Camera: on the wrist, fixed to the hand. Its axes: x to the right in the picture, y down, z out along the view.
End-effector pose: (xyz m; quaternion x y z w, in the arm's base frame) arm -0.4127 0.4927 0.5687 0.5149 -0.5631 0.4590 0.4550
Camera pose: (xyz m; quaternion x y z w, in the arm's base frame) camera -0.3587 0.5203 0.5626 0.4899 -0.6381 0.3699 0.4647
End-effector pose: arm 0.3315 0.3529 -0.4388 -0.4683 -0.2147 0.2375 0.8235
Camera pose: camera 0.3470 0.3025 -0.4083 -0.5348 -0.2855 0.2500 0.7550
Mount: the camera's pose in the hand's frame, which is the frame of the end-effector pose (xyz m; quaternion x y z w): -0.0135 -0.0522 -0.0283 -0.1010 -0.0631 0.0077 0.9929
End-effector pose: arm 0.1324 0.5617 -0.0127 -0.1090 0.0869 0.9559 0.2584
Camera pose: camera 0.1752 0.5934 -0.0422 -0.0733 -0.0257 0.9667 0.2437
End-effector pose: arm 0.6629 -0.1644 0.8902 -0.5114 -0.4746 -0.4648 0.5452
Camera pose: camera 0.6107 -0.1947 0.8821 -0.5958 -0.4547 -0.4729 0.4633
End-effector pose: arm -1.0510 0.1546 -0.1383 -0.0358 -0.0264 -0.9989 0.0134
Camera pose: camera -1.0410 0.2055 -0.1702 -0.1001 0.0741 -0.9921 0.0157
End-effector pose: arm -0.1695 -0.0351 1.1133 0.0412 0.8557 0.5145 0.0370
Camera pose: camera -0.1608 -0.0858 1.0807 0.0762 0.7950 0.5949 0.0909
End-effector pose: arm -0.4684 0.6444 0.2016 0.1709 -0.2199 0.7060 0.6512
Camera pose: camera -0.4139 0.6510 0.1752 0.1468 -0.3320 0.6730 0.6445
